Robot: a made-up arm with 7 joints.
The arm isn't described. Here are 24 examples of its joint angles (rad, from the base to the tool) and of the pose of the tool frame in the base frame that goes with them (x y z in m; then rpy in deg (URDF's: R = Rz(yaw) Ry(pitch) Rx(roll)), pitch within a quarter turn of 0, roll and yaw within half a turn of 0).
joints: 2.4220 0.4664 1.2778 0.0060 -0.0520 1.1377 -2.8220
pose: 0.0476 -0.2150 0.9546 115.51 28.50 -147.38
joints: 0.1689 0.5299 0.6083 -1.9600 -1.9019 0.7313 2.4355
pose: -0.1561 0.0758 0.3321 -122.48 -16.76 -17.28
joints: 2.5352 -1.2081 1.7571 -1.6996 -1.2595 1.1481 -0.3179
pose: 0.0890 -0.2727 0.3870 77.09 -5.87 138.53
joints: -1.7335 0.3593 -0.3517 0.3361 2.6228 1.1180 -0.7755
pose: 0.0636 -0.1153 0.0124 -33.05 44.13 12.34
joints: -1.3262 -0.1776 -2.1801 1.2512 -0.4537 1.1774 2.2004
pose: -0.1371 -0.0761 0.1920 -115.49 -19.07 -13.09
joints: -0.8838 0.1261 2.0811 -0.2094 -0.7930 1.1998 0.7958
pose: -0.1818 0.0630 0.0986 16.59 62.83 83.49
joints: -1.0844 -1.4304 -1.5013 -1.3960 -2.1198 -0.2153 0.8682
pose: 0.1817 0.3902 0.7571 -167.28 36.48 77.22
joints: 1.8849 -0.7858 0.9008 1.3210 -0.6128 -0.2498 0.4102
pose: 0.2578 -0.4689 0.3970 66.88 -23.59 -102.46
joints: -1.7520 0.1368 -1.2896 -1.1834 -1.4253 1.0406 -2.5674
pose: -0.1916 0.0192 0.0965 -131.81 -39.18 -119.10
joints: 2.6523 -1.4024 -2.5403 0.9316 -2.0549 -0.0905 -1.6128
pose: 0.1751 -0.2721 0.1459 -80.34 -18.42 -165.57
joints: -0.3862 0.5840 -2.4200 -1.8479 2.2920 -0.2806 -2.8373
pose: -0.2462 0.1471 0.2752 -72.34 35.14 68.29
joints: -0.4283 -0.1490 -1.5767 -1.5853 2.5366 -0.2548 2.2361
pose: -0.2278 0.0757 0.4852 12.44 9.64 50.37
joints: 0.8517 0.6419 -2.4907 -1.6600 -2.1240 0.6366 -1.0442
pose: -0.1324 0.3826 0.6733 168.67 22.94 150.45
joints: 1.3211 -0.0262 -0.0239 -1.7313 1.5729 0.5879 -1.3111
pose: -0.0053 0.1134 0.5796 115.71 57.99 135.53
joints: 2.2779 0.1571 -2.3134 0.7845 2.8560 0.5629 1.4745
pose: 0.1968 -0.1099 0.7703 135.21 -6.14 -89.21
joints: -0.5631 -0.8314 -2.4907 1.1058 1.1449 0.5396 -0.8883
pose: 0.0731 0.0976 0.4364 -25.92 41.90 -96.02
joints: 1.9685 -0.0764 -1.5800 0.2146 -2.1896 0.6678 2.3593
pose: -0.0023 -0.3116 0.8254 99.92 54.18 167.28
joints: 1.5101 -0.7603 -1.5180 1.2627 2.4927 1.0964 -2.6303
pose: 0.3210 -0.1595 0.7385 108.88 -49.98 -172.65
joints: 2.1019 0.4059 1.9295 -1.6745 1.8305 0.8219 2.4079
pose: 0.1473 -0.2129 0.9884 106.06 30.13 160.14
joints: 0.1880 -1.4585 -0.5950 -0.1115 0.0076 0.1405 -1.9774
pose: 0.0332 -0.1091 0.7139 -60.08 -73.69 148.10
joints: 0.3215 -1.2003 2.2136 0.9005 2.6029 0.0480 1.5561
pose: 0.2082 -0.0627 0.5341 19.49 -28.25 111.61
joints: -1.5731 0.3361 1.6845 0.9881 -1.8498 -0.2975 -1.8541
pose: -0.1001 -0.1933 0.2304 -17.16 -12.97 152.33
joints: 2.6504 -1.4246 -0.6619 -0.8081 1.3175 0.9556 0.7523
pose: 0.0441 -0.1052 0.2642 -94.95 -53.59 -84.26
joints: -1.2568 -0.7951 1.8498 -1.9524 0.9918 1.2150 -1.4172
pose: 0.0516 0.2780 0.1240 -71.39 45.54 -82.32
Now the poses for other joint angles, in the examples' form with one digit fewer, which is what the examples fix.
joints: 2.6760 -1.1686 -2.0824 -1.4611 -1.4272 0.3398 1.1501
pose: 0.299 -0.280 -0.011 -22.3 -24.1 -15.5
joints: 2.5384 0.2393 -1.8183 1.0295 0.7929 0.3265 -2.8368
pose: 0.159 -0.046 0.720 38.5 -21.7 -67.9
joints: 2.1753 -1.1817 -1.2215 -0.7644 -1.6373 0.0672 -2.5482
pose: 0.265 -0.326 0.115 -81.8 -4.0 155.3
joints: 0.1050 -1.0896 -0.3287 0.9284 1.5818 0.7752 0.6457
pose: 0.146 0.273 0.841 152.7 42.8 44.7
